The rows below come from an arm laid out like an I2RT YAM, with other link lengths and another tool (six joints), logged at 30 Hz.
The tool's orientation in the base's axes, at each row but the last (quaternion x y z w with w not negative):
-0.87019 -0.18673 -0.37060 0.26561
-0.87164 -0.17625 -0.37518 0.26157
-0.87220 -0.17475 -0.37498 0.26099
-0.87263 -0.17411 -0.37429 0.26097
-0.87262 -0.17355 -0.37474 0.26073
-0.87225 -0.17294 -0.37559 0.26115
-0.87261 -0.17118 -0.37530 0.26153
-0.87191 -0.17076 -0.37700 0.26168
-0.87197 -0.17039 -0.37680 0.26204
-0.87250 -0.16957 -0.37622 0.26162
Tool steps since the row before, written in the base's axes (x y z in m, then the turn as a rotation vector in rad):
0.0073 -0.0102 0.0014 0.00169 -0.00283 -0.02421
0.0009 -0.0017 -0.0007 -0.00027 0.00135 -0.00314
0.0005 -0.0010 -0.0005 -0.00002 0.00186 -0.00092
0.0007 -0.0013 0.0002 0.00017 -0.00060 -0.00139
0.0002 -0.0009 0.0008 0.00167 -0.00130 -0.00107
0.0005 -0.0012 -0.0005 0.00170 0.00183 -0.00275
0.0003 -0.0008 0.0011 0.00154 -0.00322 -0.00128
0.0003 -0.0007 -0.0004 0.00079 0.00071 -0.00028
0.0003 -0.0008 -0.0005 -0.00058 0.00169 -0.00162
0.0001 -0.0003 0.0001 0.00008 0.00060 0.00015
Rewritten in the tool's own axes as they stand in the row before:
0.0045 0.0114 -0.0030 -0.01727 0.01096 0.01337
-0.0001 0.0020 -0.0001 -0.00237 -0.00020 0.00247
-0.0002 0.0012 0.0000 -0.00050 -0.00120 0.00162
0.0005 0.0013 -0.0005 -0.00099 0.00102 0.00056
0.0006 0.0006 -0.0009 0.00016 0.00222 0.00080
-0.0002 0.0014 -0.0001 -0.00074 0.00027 0.00363
0.0009 0.0004 -0.0009 -0.00027 0.00377 -0.00027
-0.0002 0.0008 0.0000 0.00038 -0.00009 0.00103
-0.0003 0.0010 0.0000 -0.00142 -0.00111 0.00160
0.0001 0.0003 -0.0002 0.00022 -0.00049 0.00031

